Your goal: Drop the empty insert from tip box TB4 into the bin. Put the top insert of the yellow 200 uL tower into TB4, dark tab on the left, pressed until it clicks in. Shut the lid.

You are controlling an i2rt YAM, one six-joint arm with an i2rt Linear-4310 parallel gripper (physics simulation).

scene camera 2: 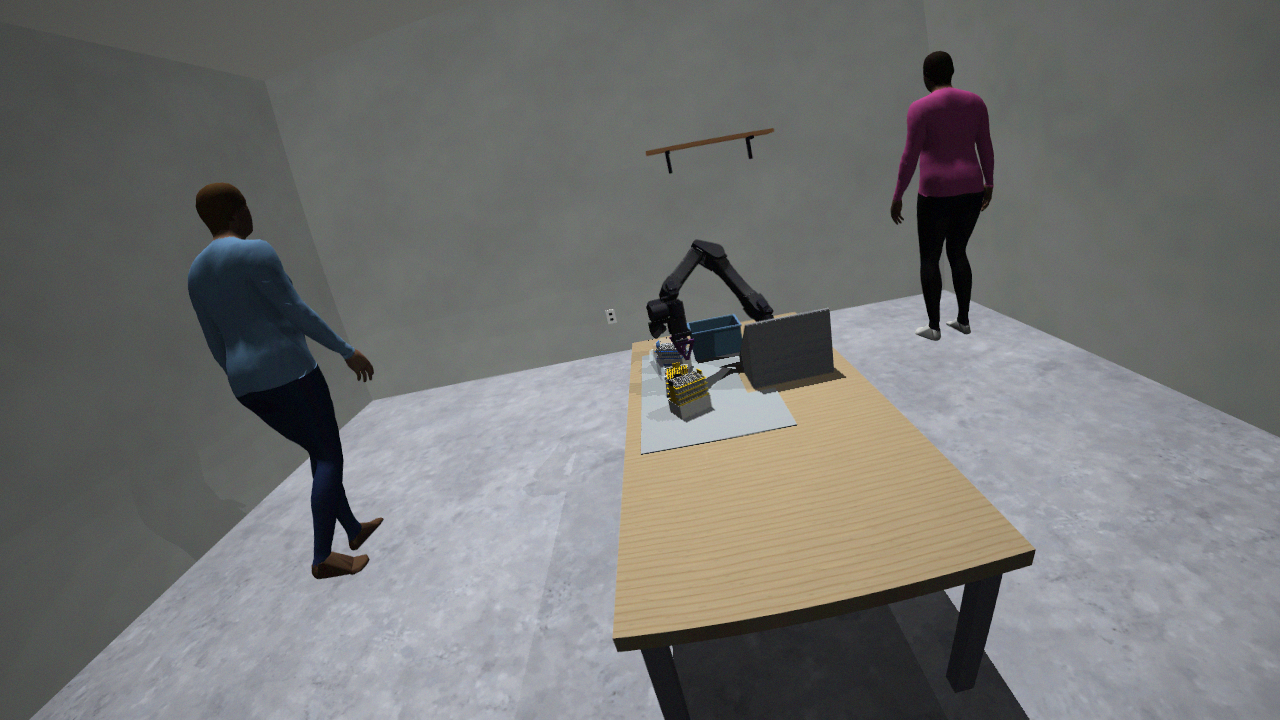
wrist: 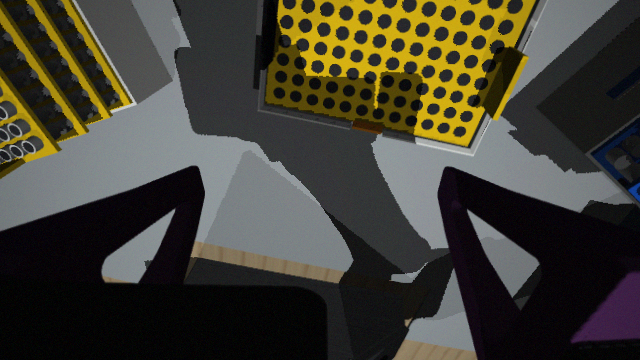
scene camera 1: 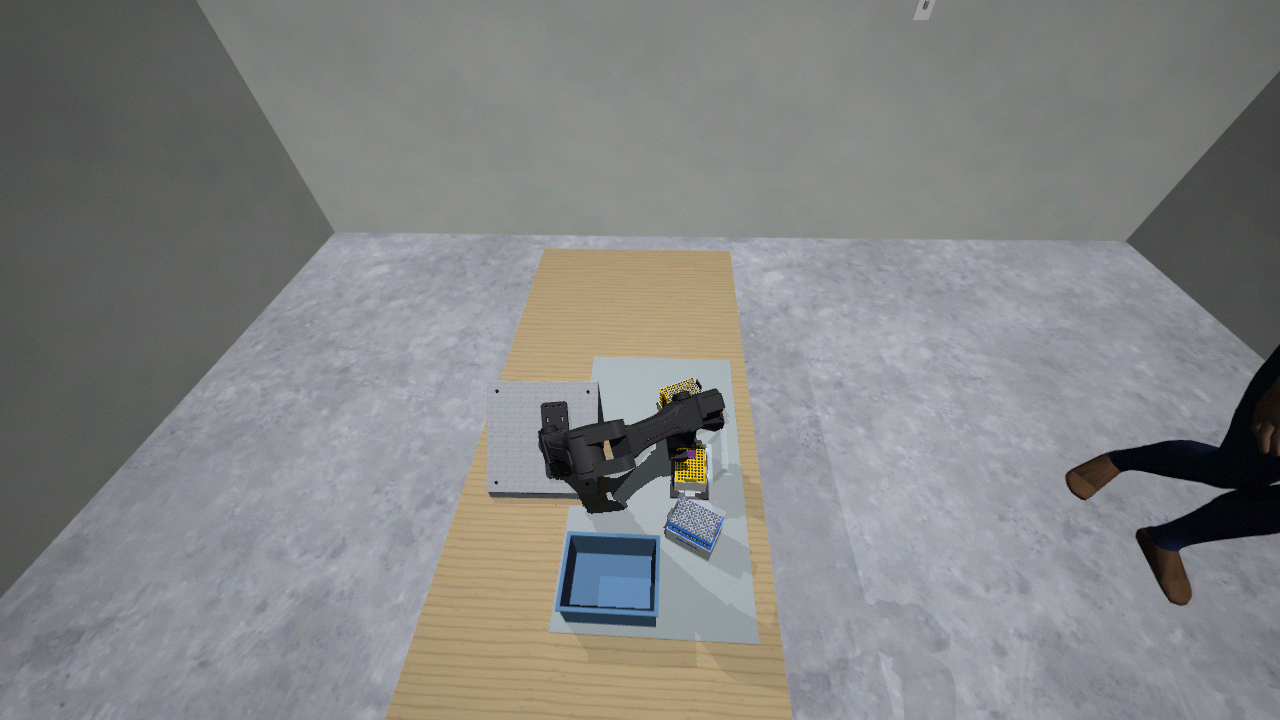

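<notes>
TB4 [scene camera 1: 689,492] [wrist: 305,118] stands open on the grey mat, with its yellow insert [scene camera 1: 690,470] [wrist: 395,47] seated inside. The insert's holes are empty, and a yellow tab sticks out at its right end in the wrist view. The yellow tower [scene camera 1: 678,391] [scene camera 2: 689,390] [wrist: 55,65] holds stacked inserts with tips, behind TB4 in scene camera 1 and at the left in the wrist view. My gripper [scene camera 1: 686,454] [wrist: 321,179] is open and empty, above and beside TB4. The blue bin [scene camera 1: 608,617] [scene camera 2: 718,343] stands at the near end of the mat in scene camera 1.
A rack with a blue insert [scene camera 1: 695,522] [wrist: 620,160] stands close to TB4, on the side toward the bin. The grey perforated base plate [scene camera 1: 523,429] [scene camera 2: 792,349] is beside the mat [scene camera 1: 662,371] [scene camera 2: 729,425]. Two people stand beyond the table [scene camera 2: 805,519].
</notes>
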